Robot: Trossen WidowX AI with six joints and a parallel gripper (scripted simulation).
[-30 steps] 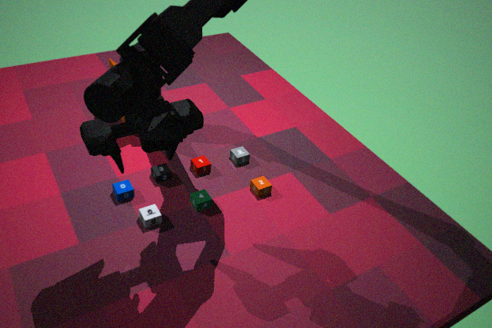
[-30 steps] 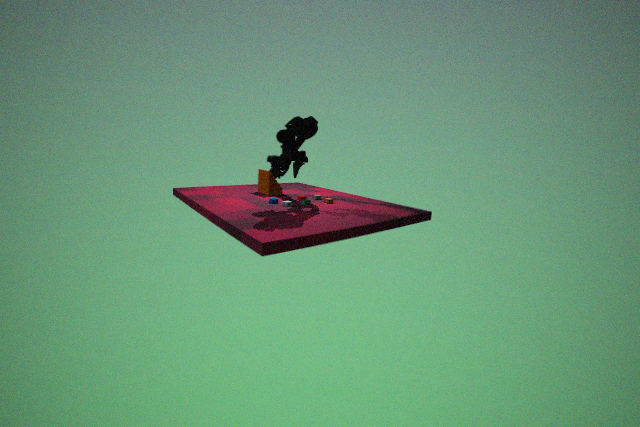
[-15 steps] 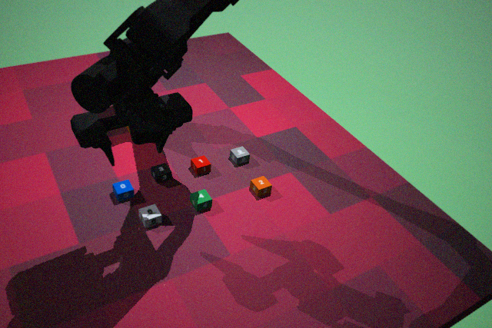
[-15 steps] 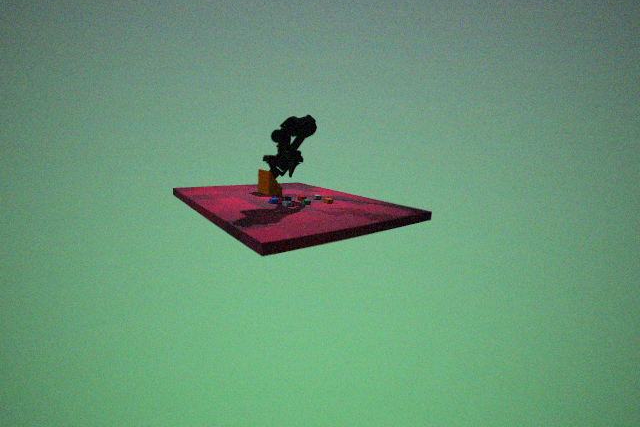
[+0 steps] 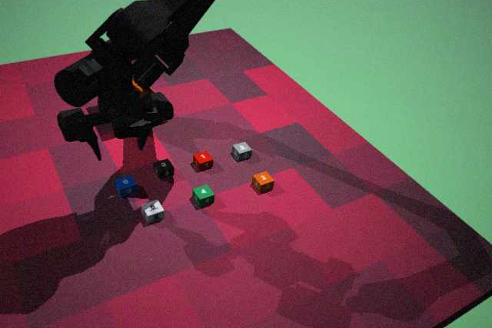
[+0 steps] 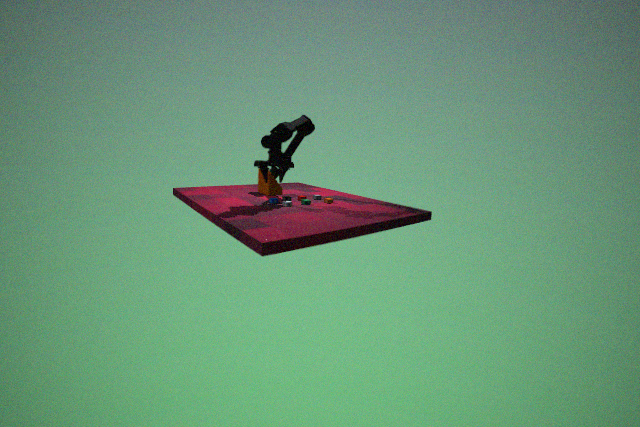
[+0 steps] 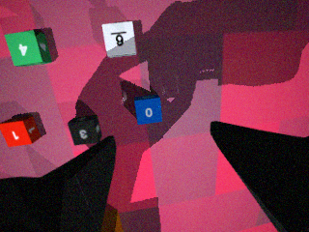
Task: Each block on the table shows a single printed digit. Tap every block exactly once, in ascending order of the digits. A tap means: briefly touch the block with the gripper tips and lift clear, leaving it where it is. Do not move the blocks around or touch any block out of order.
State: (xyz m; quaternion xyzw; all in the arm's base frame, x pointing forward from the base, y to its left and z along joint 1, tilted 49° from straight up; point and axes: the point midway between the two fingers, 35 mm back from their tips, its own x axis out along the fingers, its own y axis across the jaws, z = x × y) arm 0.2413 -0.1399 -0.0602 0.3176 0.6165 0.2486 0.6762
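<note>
My gripper tip is 10 mm to the right of the blue block 0 and 80 mm above it. The rest, counted from my gripper tip: white block: 80 mm ahead, 20 mm to the left, 80 mm below; then green block 4: 90 mm ahead, 120 mm to the left, 80 mm below; then black block 3: 10 mm behind, 90 mm to the left, 80 mm below.
</note>
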